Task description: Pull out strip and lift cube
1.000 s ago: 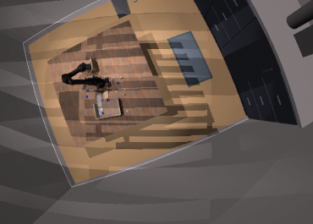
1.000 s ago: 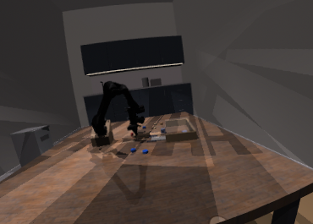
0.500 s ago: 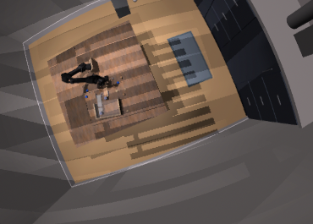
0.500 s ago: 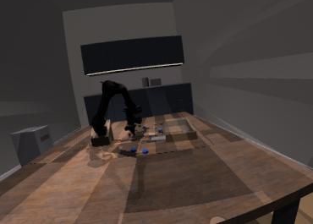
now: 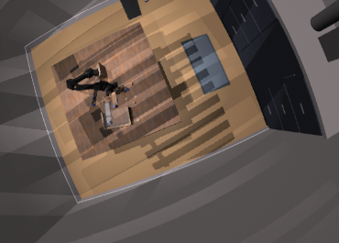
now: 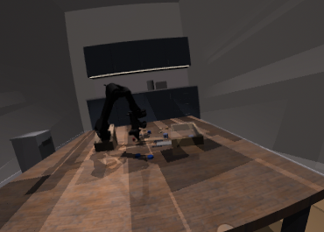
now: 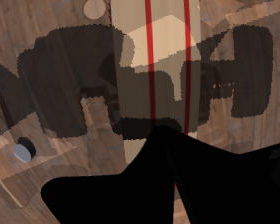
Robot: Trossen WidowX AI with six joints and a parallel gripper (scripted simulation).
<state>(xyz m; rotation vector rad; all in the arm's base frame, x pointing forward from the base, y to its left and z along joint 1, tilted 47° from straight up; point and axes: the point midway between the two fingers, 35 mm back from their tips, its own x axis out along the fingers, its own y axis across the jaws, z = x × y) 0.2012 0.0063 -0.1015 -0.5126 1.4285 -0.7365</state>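
The tan strip lies 10 cm ahead of my gripper tip and 2 cm to the right of it.
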